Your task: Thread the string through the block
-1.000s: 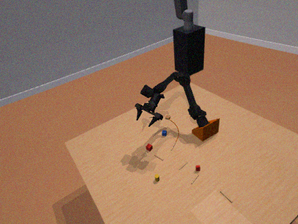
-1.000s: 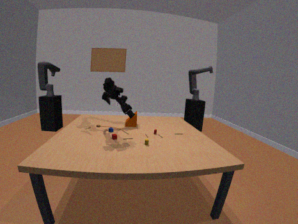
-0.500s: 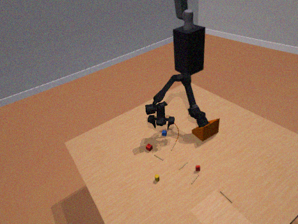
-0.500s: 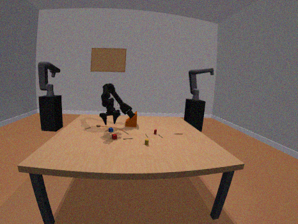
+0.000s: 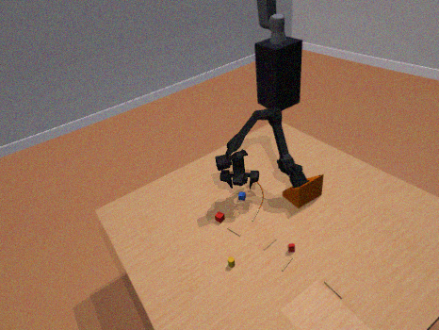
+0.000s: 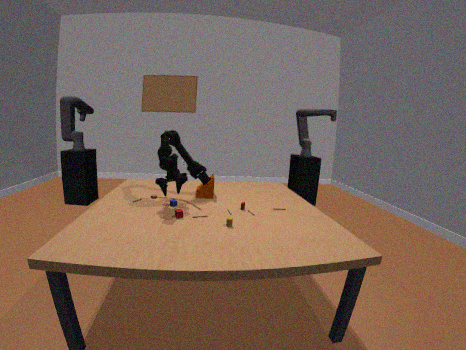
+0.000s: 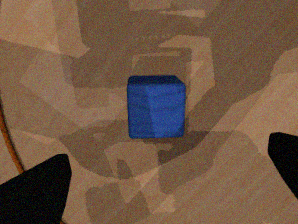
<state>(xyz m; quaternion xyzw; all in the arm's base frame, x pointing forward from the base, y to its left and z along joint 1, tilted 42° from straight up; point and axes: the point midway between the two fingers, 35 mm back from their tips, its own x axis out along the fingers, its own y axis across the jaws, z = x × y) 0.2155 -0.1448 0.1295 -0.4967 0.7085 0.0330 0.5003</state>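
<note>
Right now the blue cube is 1 cm to the left of my gripper tip and 4 cm below it. The rest, counted from my gripper tip: red cube 17 cm ahead, 6 cm to the left, 4 cm below; then short stick 6 cm behind, 21 cm to the right, 6 cm below; then round wooden button 13 cm behind, 13 cm to the right, 5 cm below.
</note>
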